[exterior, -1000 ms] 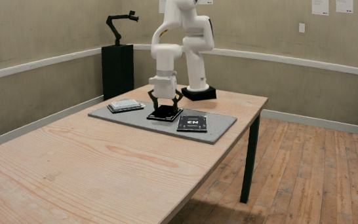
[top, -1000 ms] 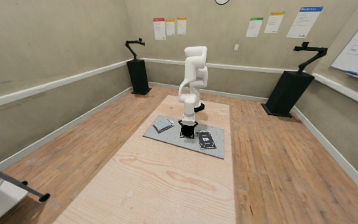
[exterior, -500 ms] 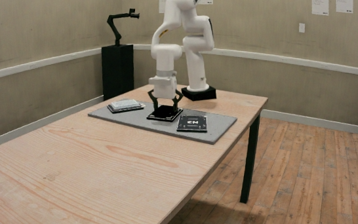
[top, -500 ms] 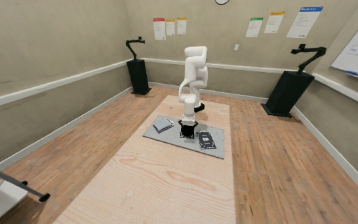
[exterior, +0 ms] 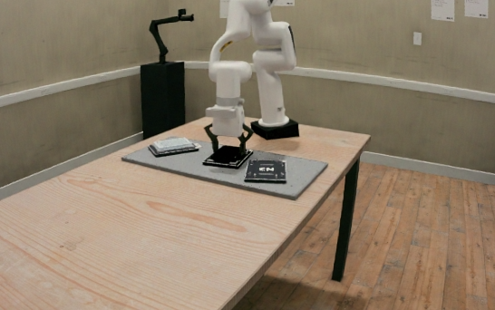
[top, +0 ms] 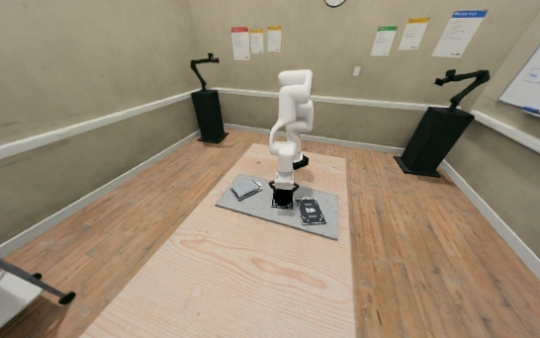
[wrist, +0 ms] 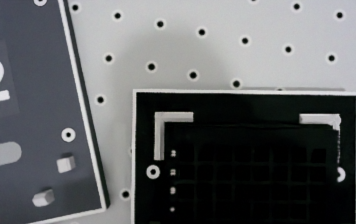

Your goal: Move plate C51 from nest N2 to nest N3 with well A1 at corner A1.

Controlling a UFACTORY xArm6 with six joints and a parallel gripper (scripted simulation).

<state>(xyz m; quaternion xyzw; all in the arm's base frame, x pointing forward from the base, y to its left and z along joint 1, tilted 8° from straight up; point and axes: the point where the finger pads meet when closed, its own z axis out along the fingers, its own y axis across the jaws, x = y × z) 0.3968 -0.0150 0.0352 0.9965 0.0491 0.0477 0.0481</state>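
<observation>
Now: hand 10 mm above the black plate. Also, from my hand: pale plate (10 mm behind, 230 mm to the right, 10 mm below).
</observation>
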